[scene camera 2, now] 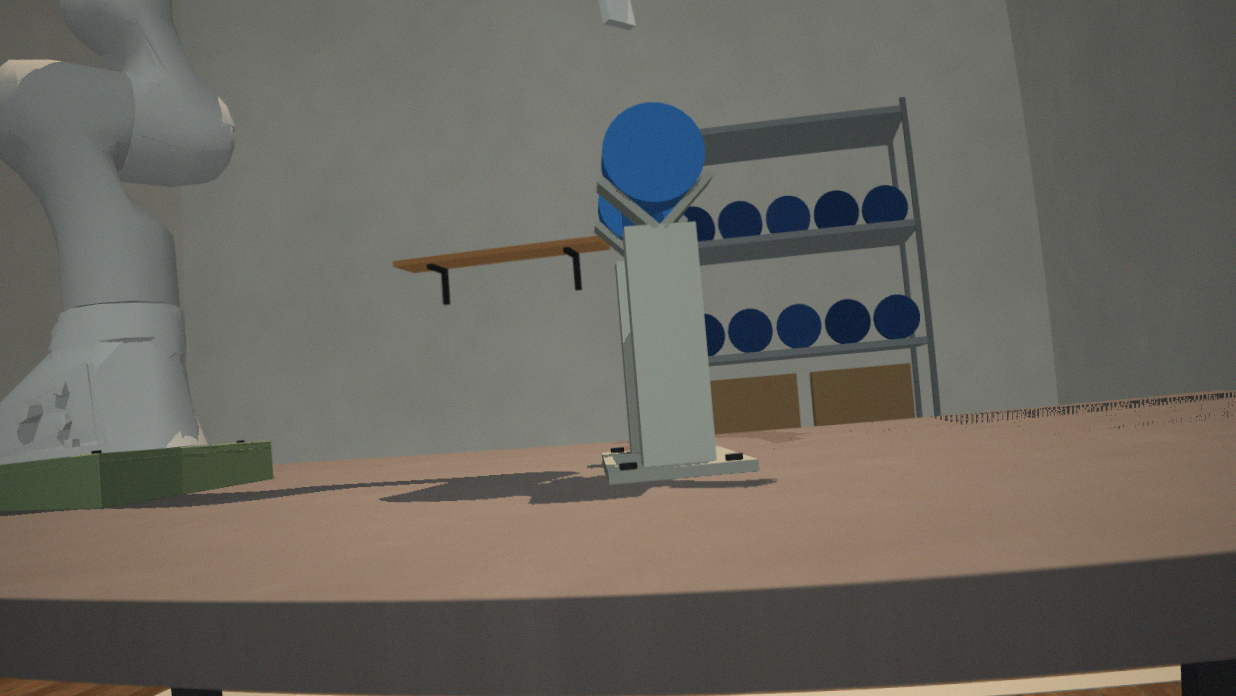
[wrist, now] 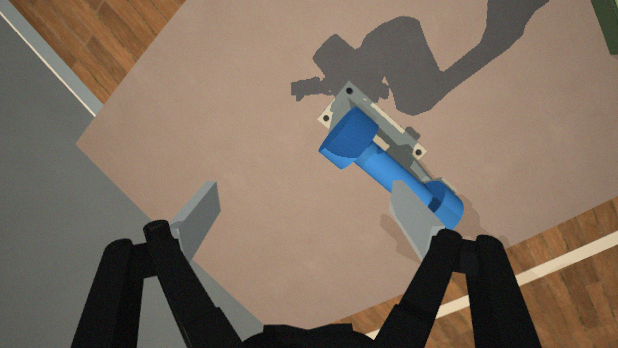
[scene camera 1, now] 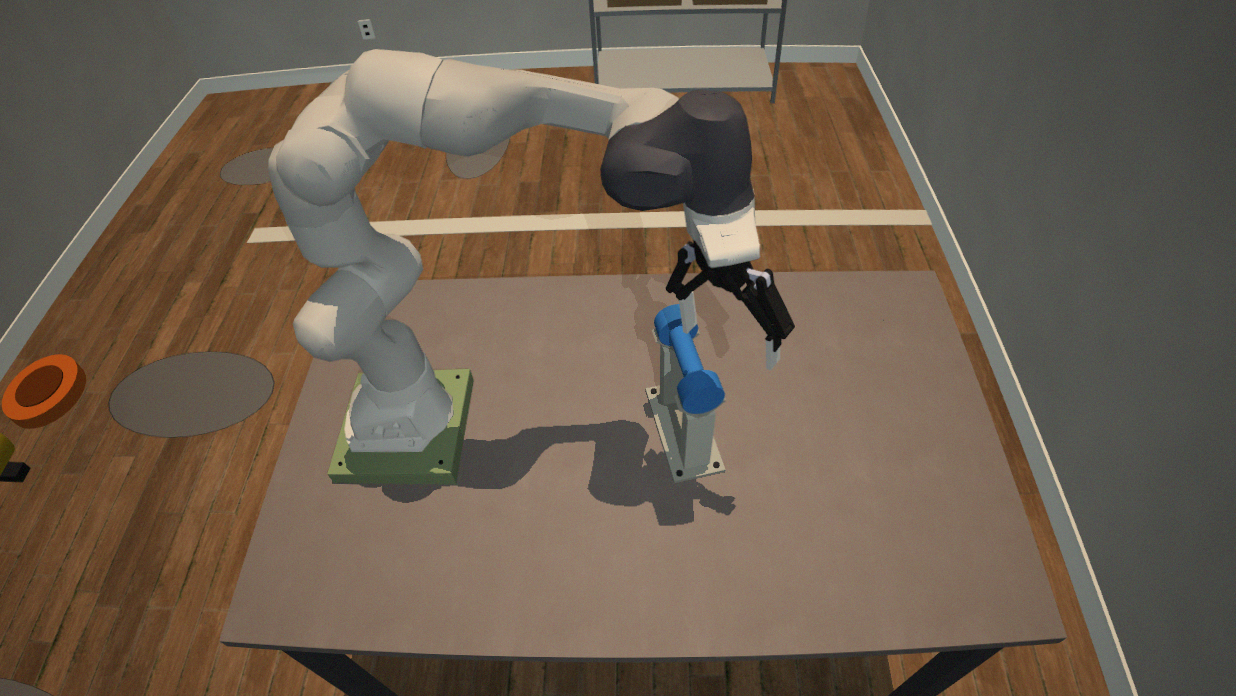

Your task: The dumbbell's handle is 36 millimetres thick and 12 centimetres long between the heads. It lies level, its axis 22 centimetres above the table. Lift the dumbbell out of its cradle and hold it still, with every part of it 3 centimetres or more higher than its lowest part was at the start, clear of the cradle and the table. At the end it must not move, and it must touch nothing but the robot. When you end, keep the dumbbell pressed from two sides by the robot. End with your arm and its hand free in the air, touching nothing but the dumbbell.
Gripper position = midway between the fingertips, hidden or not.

I see my gripper (scene camera 1: 730, 345), a blue dumbbell (scene camera 2: 653, 152) and a grey cradle (scene camera 2: 665, 360).
The blue dumbbell shows as well in the wrist view (wrist: 346, 143) and in scene camera 1 (scene camera 1: 700, 391). My gripper also shows in the wrist view (wrist: 305, 195). The grey cradle shows as well in the wrist view (wrist: 391, 137) and in scene camera 1 (scene camera 1: 688, 442).
